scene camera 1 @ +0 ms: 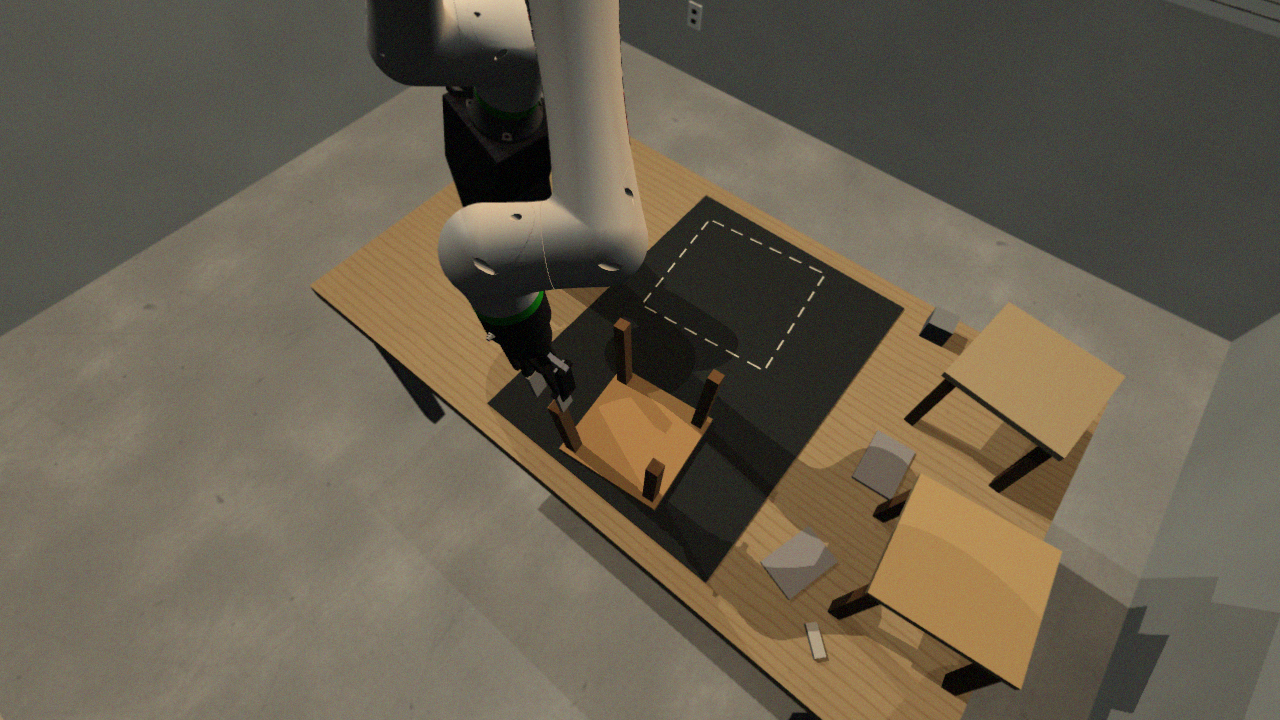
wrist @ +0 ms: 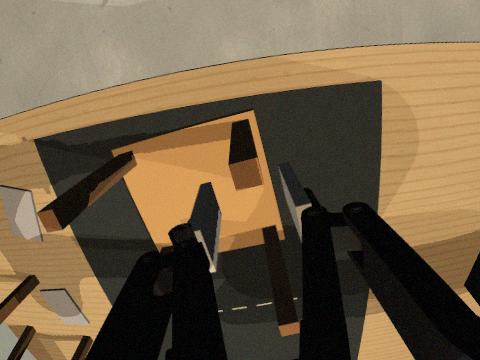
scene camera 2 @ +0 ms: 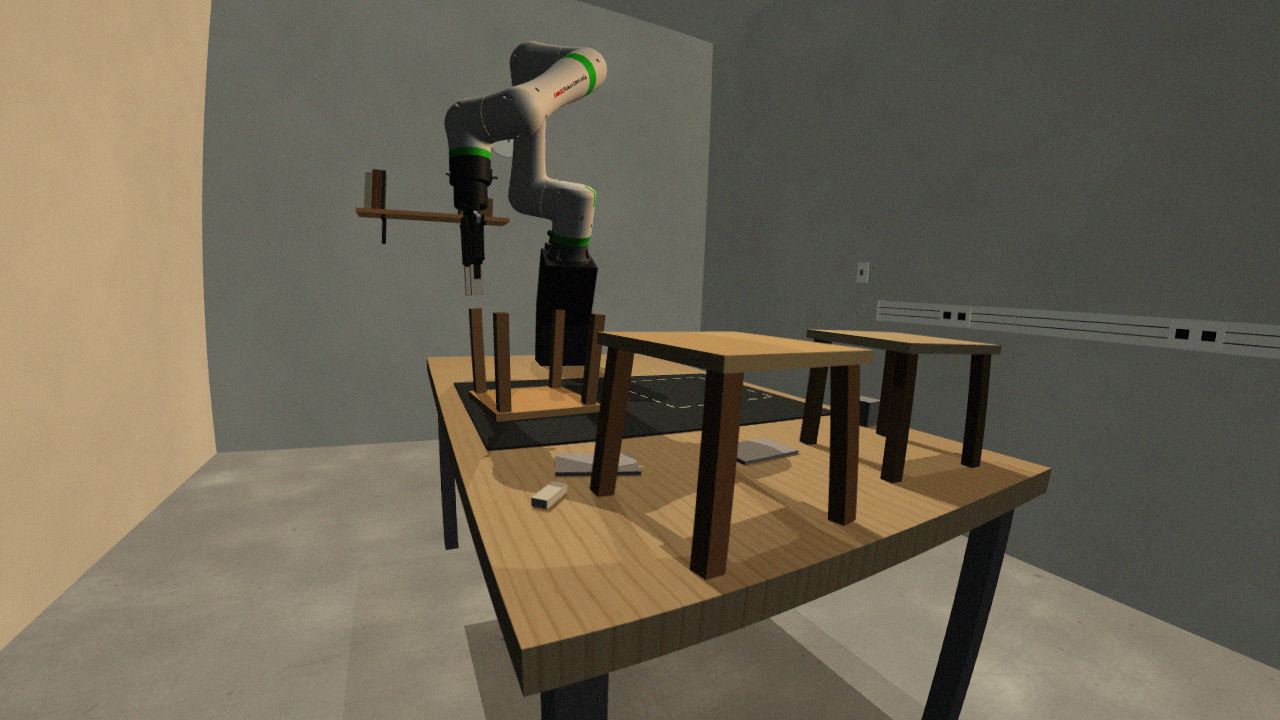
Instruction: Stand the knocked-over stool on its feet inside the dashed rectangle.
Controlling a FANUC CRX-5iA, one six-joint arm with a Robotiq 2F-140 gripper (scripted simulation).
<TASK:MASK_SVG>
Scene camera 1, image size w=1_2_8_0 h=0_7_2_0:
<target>gripper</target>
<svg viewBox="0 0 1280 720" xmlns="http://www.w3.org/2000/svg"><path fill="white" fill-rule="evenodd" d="M500 345L512 367L517 371L519 369L522 371L522 375L526 378L534 396L538 397L548 384L553 391L550 396L555 399L559 410L564 413L573 401L571 393L575 390L576 385L571 370L572 362L568 359L559 360L556 357L556 352L551 347L552 329L550 324L538 339L529 344L518 347Z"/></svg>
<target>stool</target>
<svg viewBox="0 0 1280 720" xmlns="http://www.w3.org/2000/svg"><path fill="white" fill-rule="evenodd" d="M620 318L613 326L617 374L575 427L568 408L564 413L561 412L555 399L547 409L564 442L559 448L560 452L654 512L712 423L713 419L708 417L725 375L713 369L706 380L696 409L632 373L631 323Z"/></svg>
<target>grey cube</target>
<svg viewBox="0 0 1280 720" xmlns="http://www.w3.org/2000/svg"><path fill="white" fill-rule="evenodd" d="M937 306L927 318L919 336L942 347L954 333L961 317Z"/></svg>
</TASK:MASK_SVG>
